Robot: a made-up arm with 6 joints. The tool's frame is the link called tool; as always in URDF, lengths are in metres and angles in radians.
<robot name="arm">
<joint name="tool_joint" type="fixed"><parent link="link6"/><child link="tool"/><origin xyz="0 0 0" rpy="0 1.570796 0"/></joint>
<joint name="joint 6" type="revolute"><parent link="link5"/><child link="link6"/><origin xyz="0 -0.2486 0" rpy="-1.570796 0 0"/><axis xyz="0 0 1"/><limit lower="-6.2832" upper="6.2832"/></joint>
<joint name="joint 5" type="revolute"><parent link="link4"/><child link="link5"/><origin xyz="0 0 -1.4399" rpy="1.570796 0 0"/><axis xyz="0 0 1"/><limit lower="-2.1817" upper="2.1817"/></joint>
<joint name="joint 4" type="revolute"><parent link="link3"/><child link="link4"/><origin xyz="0 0.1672 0" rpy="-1.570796 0 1.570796"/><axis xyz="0 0 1"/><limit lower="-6.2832" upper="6.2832"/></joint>
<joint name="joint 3" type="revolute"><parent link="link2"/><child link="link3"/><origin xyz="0 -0.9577 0" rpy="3.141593 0 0"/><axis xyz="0 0 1"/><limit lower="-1.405" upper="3.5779"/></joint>
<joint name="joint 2" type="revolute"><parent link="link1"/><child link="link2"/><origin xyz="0.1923 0 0" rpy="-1.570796 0 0"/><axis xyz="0 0 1"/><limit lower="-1.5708" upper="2.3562"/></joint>
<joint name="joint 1" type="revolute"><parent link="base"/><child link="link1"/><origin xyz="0 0 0.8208" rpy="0 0 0"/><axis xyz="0 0 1"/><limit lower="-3.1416" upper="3.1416"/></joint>
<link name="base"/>
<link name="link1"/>
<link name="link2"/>
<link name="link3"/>
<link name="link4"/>
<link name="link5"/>
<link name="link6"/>
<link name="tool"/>
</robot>
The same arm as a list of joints. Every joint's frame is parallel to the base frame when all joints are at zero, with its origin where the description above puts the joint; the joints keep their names.
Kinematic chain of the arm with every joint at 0, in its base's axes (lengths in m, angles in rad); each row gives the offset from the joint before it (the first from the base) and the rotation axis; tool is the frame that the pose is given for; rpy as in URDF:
joint 1: xyz 0.0000 0.0000 0.8208 axis +z
joint 2: xyz 0.1923 0.0000 0.0000 axis +y
joint 3: xyz 0.0000 0.0000 0.9577 axis -y
joint 4: xyz 0.0000 0.0000 0.1672 axis -x
joint 5: xyz 1.4399 0.0000 0.0000 axis -y
joint 6: xyz 0.2486 0.0000 0.0000 axis -x
tool: xyz 0.0000 0.0000 0.0000 rpy 0.0000 0.0000 0.0000
Joint limits (rad, base to tool): -3.1416..3.1416 -1.5708..2.3562 -1.4050..3.5779 -6.2832..6.2832 -2.1817..2.1817 -6.2832..6.2832

